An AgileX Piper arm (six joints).
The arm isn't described. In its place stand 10 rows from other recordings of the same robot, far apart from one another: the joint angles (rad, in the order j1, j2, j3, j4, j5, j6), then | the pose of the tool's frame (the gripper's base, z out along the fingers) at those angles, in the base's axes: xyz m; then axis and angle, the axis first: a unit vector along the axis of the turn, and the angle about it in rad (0 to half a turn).
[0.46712, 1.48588, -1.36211, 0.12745, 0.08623, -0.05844] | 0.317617 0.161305 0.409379 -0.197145 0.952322 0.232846 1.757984
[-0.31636, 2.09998, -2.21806, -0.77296, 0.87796, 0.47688] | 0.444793 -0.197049 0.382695 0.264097 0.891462 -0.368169 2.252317
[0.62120, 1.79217, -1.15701, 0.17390, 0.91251, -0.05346] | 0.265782 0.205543 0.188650 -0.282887 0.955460 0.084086 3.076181
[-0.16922, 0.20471, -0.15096, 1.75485, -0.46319, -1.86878] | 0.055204 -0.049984 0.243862 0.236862 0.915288 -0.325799 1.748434
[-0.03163, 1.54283, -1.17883, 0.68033, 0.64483, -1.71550] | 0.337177 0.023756 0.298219 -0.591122 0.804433 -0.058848 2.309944
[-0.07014, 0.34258, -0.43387, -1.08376, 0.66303, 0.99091] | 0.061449 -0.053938 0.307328 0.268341 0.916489 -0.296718 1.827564
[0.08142, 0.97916, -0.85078, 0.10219, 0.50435, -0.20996] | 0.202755 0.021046 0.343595 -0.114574 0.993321 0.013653 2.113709
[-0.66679, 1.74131, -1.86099, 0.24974, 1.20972, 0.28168] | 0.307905 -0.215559 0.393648 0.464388 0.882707 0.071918 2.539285
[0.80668, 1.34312, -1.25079, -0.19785, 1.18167, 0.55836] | 0.191038 0.175428 0.344798 -0.143313 0.988625 0.045620 2.721632
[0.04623, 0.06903, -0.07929, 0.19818, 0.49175, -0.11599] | 0.051844 0.010867 0.193163 -0.024759 0.996352 0.081668 1.965119
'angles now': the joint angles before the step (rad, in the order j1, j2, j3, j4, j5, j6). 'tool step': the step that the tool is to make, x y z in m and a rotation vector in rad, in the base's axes. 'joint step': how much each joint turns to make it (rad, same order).
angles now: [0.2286, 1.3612, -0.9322, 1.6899, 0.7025, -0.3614]
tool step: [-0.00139, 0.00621, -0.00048, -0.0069, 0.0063, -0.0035]
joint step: [0.0300, 0.0000, -0.0014, 0.0000, -0.0342, 0.0082]
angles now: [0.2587, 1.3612, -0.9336, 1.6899, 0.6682, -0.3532]
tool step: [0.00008, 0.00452, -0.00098, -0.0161, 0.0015, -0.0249]
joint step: [0.0286, 0.0000, -0.0010, 0.0035, -0.0559, 0.0001]
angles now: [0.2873, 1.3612, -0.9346, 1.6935, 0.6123, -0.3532]
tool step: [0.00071, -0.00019, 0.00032, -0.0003, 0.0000, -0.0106]
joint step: [0.0018, 0.0000, -0.0014, 0.0038, -0.0118, 0.0000]
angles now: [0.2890, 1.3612, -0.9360, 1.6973, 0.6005, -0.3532]
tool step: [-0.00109, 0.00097, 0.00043, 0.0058, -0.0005, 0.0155]
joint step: [0.0001, 0.0000, 0.0000, 0.0001, 0.0165, -0.0001]
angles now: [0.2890, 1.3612, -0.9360, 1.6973, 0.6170, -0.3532]
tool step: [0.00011, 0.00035, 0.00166, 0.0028, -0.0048, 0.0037]
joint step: [0.0001, 0.0000, -0.0049, 0.0000, 0.0039, 0.0000]
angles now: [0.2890, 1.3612, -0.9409, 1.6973, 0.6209, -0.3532]
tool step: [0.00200, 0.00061, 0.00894, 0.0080, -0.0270, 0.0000]
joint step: [0.0001, 0.0000, -0.0281, 0.0000, -0.0001, 0.0000]
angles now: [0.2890, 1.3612, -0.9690, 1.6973, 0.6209, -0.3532]
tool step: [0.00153, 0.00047, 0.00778, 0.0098, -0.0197, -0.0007]
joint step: [0.0000, 0.0000, -0.0243, 0.0000, 0.0000, 0.0047]
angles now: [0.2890, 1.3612, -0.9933, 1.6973, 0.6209, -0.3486]
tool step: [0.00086, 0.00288, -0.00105, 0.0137, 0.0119, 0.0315]
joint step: [0.0001, 0.0133, -0.0066, 0.0000, 0.0344, 0.0087]
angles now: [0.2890, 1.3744, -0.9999, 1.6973, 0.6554, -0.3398]
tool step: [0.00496, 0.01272, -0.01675, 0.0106, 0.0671, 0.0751]
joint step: [0.0213, 0.0602, 0.0000, 0.0014, 0.0598, 0.0133]
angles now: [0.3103, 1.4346, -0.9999, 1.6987, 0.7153, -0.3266]
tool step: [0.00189, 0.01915, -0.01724, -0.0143, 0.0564, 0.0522]
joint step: [0.0556, 0.0568, -0.0020, 0.0027, -0.0016, 0.0045]
